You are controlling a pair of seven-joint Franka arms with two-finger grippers.
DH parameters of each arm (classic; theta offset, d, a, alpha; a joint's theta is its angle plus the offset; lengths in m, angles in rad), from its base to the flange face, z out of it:
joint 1: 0 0.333 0 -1.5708
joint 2: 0 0 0 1.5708
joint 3: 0 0.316 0.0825 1.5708
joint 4: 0 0 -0.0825 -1.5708
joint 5: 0 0.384 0 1.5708
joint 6: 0 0 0.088 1.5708
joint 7: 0 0.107 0 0
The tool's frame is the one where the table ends.
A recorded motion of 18 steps. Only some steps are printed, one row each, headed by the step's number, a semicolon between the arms.
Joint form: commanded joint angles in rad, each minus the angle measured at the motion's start. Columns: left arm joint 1, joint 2, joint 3, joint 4, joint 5, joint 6, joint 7; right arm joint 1, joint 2, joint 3, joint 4, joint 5, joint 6, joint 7.
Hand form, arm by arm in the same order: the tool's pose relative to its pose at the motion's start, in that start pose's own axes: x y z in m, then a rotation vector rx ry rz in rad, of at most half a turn. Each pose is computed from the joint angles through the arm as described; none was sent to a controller.
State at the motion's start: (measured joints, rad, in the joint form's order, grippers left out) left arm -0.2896 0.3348 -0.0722 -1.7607 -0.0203 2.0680 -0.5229; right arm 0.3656 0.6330 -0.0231 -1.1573 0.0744 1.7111 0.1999
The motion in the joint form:
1: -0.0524 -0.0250 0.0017 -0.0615 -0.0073 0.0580 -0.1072; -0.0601 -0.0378 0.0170 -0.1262 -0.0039 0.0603 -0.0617
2: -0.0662 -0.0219 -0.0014 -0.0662 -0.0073 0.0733 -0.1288; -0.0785 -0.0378 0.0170 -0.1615 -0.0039 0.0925 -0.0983
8: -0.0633 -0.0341 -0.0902 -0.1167 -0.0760 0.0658 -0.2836; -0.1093 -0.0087 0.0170 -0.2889 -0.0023 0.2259 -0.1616
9: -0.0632 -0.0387 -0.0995 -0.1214 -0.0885 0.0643 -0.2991; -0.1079 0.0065 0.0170 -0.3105 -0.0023 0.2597 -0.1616
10: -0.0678 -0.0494 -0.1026 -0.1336 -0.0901 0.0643 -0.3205; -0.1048 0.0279 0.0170 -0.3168 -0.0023 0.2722 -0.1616
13: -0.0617 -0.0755 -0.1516 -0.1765 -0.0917 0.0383 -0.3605; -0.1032 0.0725 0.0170 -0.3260 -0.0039 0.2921 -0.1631
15: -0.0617 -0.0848 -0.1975 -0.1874 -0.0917 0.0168 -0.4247; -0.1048 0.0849 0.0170 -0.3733 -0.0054 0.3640 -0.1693
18: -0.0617 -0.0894 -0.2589 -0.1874 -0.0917 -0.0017 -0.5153; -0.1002 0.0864 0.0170 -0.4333 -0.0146 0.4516 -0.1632
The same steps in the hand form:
1: -0.0249 0.0230 0.0089 -0.0128 0.0146 -0.0604; -0.0033 0.0382 0.0263 0.0052 -0.0266 -0.0108
2: -0.0302 0.0320 0.0121 -0.0176 0.0196 -0.0655; -0.0018 0.0522 0.0396 0.0067 -0.0285 -0.0267
8: -0.0732 0.0668 0.0284 -0.0477 -0.0720 -0.1753; -0.0016 0.0790 0.1079 0.0071 -0.0494 -0.0485
9: -0.0782 0.0705 0.0278 -0.0546 -0.0823 -0.1884; -0.0017 0.0793 0.1258 0.0056 -0.0523 -0.0475
10: -0.0841 0.0722 0.0269 -0.0523 -0.0846 -0.2027; -0.0015 0.0781 0.1428 0.0033 -0.0675 -0.0489
13: -0.1125 0.0820 0.0324 -0.0237 -0.1225 -0.2001; -0.0019 0.0792 0.1767 -0.0023 -0.1010 -0.0495
15: -0.1354 0.0975 0.0331 -0.0052 -0.1453 -0.2175; -0.0056 0.0828 0.2007 -0.0044 -0.0885 -0.0512
18: -0.1630 0.1199 0.0309 0.0087 -0.1635 -0.2459; -0.0121 0.0828 0.2213 -0.0135 -0.0619 -0.0516

